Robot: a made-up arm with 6 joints. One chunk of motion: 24 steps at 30 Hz.
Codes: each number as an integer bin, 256 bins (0 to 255) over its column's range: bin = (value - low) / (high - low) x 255, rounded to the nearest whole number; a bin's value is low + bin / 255 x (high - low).
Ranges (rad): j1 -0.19..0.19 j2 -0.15..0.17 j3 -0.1..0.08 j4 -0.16..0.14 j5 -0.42..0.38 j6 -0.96..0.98
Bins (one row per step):
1: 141 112 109 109 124 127
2: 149 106 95 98 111 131
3: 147 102 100 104 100 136
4: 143 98 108 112 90 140
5: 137 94 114 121 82 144
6: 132 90 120 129 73 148
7: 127 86 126 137 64 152
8: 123 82 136 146 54 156
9: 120 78 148 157 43 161
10: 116 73 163 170 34 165
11: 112 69 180 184 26 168
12: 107 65 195 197 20 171
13: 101 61 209 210 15 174
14: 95 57 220 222 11 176
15: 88 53 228 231 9 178
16: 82 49 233 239 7 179
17: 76 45 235 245 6 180
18: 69 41 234 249 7 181
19: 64 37 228 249 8 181
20: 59 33 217 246 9 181
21: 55 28 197 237 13 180
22: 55 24 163 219 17 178
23: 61 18 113 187 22 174
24: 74 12 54 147 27 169
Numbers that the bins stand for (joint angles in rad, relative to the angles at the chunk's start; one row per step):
1: 0.0201 -0.0095 -0.0231 -0.0318 -0.0310 0.0062
2: 0.0320 -0.0170 -0.0329 -0.0447 -0.0718 0.0366
3: 0.0291 -0.0220 -0.0294 -0.0376 -0.1063 0.0747
4: 0.0231 -0.0270 -0.0238 -0.0282 -0.1376 0.1051
5: 0.0142 -0.0320 -0.0195 -0.0176 -0.1627 0.1355
6: 0.0067 -0.0371 -0.0153 -0.0082 -0.1910 0.1660
7: -0.0007 -0.0421 -0.0111 0.0012 -0.2192 0.1964
8: -0.0067 -0.0471 -0.0040 0.0118 -0.2506 0.2268
9: -0.0112 -0.0521 0.0045 0.0247 -0.2851 0.2649
10: -0.0171 -0.0584 0.0151 0.0400 -0.3133 0.2953
11: -0.0231 -0.0634 0.0271 0.0565 -0.3384 0.3181
12: -0.0305 -0.0684 0.0376 0.0718 -0.3573 0.3409
13: -0.0395 -0.0735 0.0475 0.0871 -0.3729 0.3638
14: -0.0484 -0.0785 0.0553 0.1012 -0.3855 0.3790
15: -0.0589 -0.0835 0.0609 0.1118 -0.3918 0.3942
16: -0.0678 -0.0885 0.0645 0.1212 -0.3980 0.4018
17: -0.0767 -0.0935 0.0659 0.1282 -0.4012 0.4094
18: -0.0872 -0.0985 0.0652 0.1329 -0.3980 0.4170
19: -0.0946 -0.1036 0.0609 0.1329 -0.3949 0.4170
20: -0.1021 -0.1086 0.0532 0.1294 -0.3918 0.4170
21: -0.1080 -0.1149 0.0391 0.1188 -0.3792 0.4094
22: -0.1080 -0.1199 0.0151 0.0976 -0.3667 0.3942
23: -0.0991 -0.1274 -0.0202 0.0600 -0.3510 0.3638
24: -0.0797 -0.1349 -0.0619 0.0129 -0.3353 0.3257

